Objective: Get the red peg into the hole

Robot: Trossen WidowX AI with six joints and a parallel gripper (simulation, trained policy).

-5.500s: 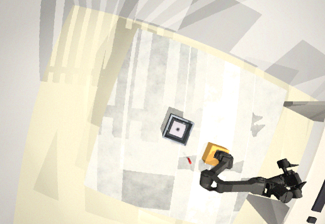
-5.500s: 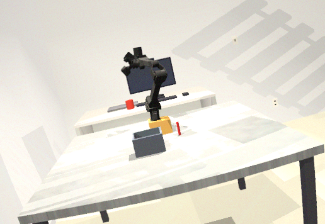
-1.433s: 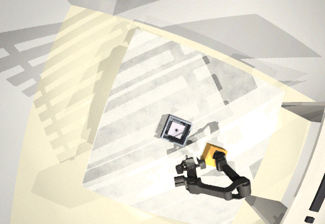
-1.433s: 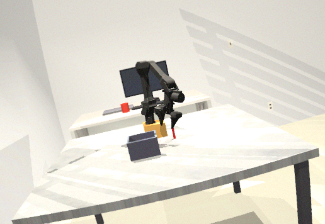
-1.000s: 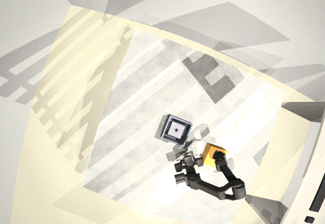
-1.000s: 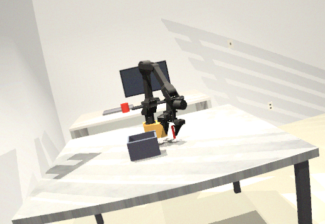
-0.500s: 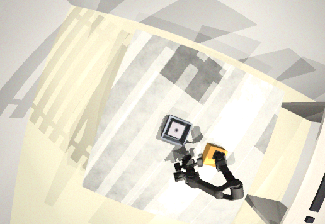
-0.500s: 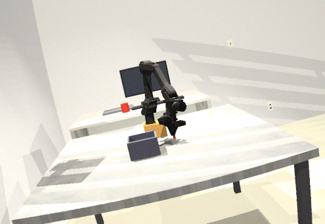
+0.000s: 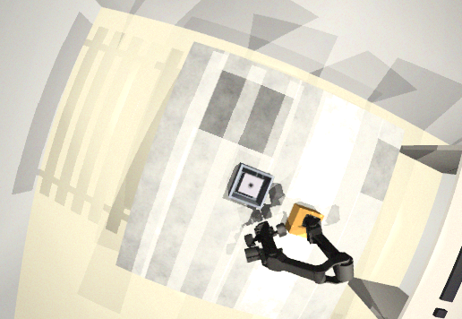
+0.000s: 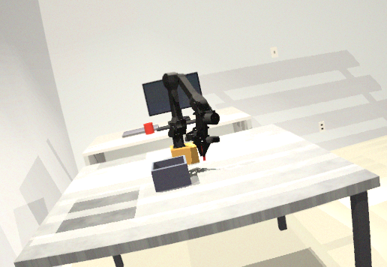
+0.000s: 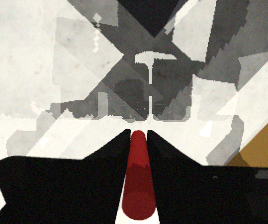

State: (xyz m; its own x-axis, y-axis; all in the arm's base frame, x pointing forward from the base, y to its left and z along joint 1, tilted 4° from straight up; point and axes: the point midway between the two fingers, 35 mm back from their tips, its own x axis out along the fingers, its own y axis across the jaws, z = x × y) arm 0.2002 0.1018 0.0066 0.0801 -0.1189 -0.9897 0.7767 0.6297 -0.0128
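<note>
My gripper tip is 120 mm short of the plate, 160 mm to the left of it and 10 mm above it. From my gripper tip the other things lie so: grey box: 120 mm ahead, 160 mm to the right, 30 mm below; then red peg: 10 mm behind, 10 mm to the left, 20 mm above.
</note>
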